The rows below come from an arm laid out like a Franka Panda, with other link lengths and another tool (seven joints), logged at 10 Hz.
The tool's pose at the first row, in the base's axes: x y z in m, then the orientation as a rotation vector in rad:
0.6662, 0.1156, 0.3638, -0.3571, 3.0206, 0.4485
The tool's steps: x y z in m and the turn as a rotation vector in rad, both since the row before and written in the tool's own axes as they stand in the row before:
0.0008, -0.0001, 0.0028, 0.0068, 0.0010, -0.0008
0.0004, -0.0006, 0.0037, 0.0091, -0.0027, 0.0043
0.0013, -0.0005, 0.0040, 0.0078, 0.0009, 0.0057
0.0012, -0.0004, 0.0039, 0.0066, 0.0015, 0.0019
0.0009, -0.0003, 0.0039, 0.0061, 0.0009, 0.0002
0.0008, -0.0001, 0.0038, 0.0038, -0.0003, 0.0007
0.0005, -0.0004, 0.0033, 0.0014, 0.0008, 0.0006
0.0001, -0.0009, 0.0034, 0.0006, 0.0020, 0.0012
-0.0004, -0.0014, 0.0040, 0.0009, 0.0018, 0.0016
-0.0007, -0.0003, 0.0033, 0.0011, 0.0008, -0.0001
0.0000, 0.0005, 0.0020, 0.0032, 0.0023, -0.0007
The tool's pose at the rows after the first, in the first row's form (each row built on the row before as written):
0.6655, 0.1162, 0.3610, -0.3582, 3.0221, 0.4380
0.6654, 0.1166, 0.3573, -0.3503, 3.0218, 0.4245
0.6644, 0.1170, 0.3532, -0.3415, 3.0252, 0.4130
0.6635, 0.1174, 0.3492, -0.3387, 3.0279, 0.4030
0.6628, 0.1180, 0.3453, -0.3383, 3.0294, 0.3937
0.6622, 0.1187, 0.3415, -0.3369, 3.0297, 0.3880
0.6619, 0.1191, 0.3382, -0.3361, 3.0308, 0.3859
0.6621, 0.1191, 0.3347, -0.3348, 3.0331, 0.3850
0.6630, 0.1189, 0.3305, -0.3329, 3.0354, 0.3836
0.6639, 0.1196, 0.3273, -0.3332, 3.0362, 0.3819
0.6639, 0.1206, 0.3255, -0.3347, 3.0385, 0.3768

